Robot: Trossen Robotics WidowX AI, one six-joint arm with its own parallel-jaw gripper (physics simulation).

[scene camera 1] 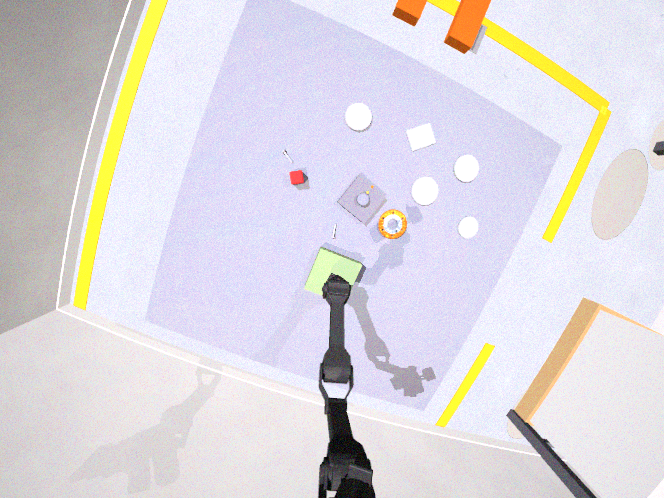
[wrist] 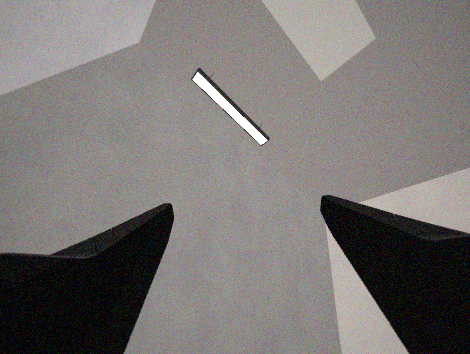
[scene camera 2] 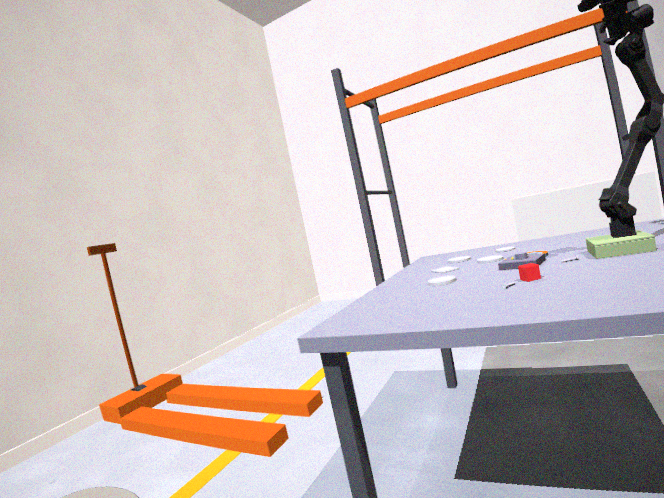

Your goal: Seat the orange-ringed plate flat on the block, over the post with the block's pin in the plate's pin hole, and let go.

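Frame: origin at the arm's base, x ahead, y left, z up, level; millimetres.
Where they show: gripper, between the fingertips: [wrist: 247, 206]; arm's base, origin of its link: [scene camera 1: 334, 284] [scene camera 2: 624, 235].
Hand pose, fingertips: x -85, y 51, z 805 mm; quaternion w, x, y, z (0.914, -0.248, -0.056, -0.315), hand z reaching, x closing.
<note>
Each offset is from my fingertips to the top centre of the thing. "pt": to the spot under its first point.
The orange-ringed plate @(123 mm right, 382 mm ahead, 840 mm down) [scene camera 1: 381, 224] [scene camera 2: 537, 251] lies on the table beside the block, a little apart from its lower-right edge in scene camera 1. The grey square block @(25 mm left, 396 mm ahead, 808 mm down) [scene camera 1: 349, 202] [scene camera 2: 514, 263] bears an upright round post @(pt 24 mm left, 397 mm ahead, 808 mm down) [scene camera 1: 363, 199], with a small yellow pin @(pt 22 mm left, 426 mm ahead, 823 mm down) [scene camera 1: 367, 192] beside it. The post stands bare. My gripper [wrist: 247, 206] is open and empty in the wrist view, its fingers wide apart, facing the ceiling and a lamp, well away from the plate and block. Its fingers cannot be made out in the scene views.
A red cube @(258 mm left, 341 mm ahead, 811 mm down) [scene camera 1: 296, 177] [scene camera 2: 529, 272] stands left of the block in scene camera 1. A small bolt-like piece @(48 mm left, 248 mm ahead, 838 mm down) [scene camera 1: 334, 231] lies near the block, another @(326 mm left, 387 mm ahead, 838 mm down) [scene camera 1: 288, 155] near the cube. Several white discs and a white square @(pt 41 mm right, 703 mm ahead, 846 mm down) [scene camera 1: 421, 136] lie beyond. The arm rises from a green base [scene camera 1: 327, 262] [scene camera 2: 621, 245].
</note>
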